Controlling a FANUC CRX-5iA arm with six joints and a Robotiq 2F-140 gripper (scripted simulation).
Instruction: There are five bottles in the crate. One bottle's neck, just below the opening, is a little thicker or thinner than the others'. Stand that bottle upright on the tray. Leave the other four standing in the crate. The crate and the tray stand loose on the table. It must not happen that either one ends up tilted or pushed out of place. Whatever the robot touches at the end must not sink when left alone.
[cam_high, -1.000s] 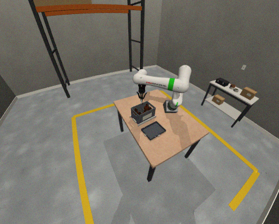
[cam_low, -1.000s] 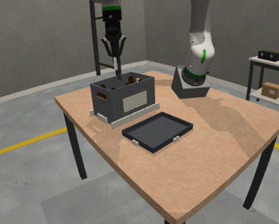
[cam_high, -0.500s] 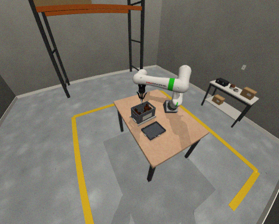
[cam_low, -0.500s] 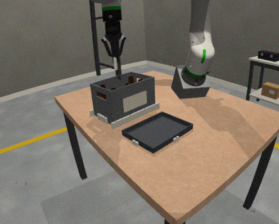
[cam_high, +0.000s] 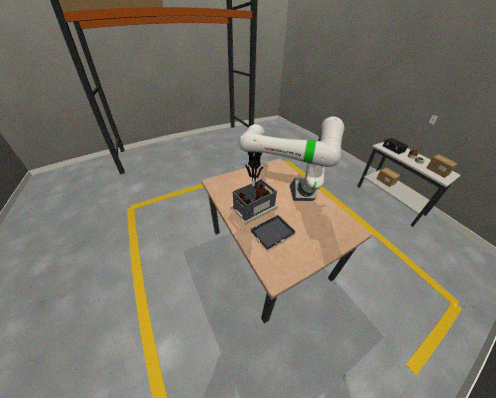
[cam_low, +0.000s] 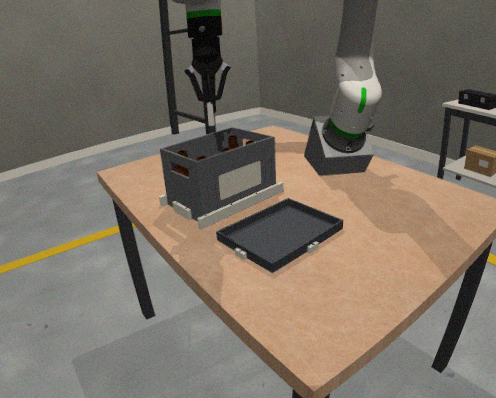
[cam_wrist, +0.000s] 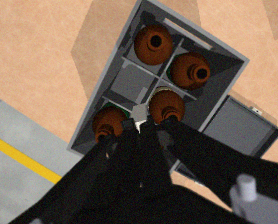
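Right now my hand is 170 mm above the dark grey crate and 10 mm to the right of it. The rest, counted from my hand: dark tray: 290 mm to the left, 240 mm below, 20 mm ahead; bottle: 170 mm below, 90 mm behind, 30 mm to the right.
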